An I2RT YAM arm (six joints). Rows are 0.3 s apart.
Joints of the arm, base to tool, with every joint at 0 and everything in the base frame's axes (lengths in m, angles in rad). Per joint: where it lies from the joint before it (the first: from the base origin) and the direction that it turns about. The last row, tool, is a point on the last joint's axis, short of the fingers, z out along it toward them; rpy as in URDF.
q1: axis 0 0 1 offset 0 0 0.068
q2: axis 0 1 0 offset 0.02 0.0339 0.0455
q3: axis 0 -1 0 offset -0.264 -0.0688 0
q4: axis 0 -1 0 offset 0.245 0.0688 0.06
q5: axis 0 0 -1 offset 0.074 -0.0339 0.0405
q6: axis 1 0 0 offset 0.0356 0 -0.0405
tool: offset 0 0 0 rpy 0 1.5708 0
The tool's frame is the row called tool.
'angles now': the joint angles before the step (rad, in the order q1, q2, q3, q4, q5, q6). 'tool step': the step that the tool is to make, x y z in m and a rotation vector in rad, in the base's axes. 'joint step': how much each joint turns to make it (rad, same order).
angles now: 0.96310, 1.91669, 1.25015, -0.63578, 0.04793, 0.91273
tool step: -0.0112, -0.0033, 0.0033, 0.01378, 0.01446, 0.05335
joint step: 0.01752, -0.03803, -0.03810, 0.00428, -0.02857, -0.02927
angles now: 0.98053, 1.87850, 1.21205, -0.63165, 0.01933, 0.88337
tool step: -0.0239, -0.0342, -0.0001, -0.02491, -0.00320, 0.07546
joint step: 0.00223, -0.14005, -0.17646, 0.01881, -0.00317, -0.07501
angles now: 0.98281, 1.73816, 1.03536, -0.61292, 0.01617, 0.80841
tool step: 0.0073, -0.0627, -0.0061, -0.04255, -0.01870, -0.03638
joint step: -0.14895, -0.14491, -0.18617, 0.02184, 0.01239, -0.11914
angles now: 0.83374, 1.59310, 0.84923, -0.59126, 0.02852, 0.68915
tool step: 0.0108, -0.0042, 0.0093, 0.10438, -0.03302, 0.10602
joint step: -0.05071, -0.03426, -0.00619, 0.06821, -0.09029, -0.13682
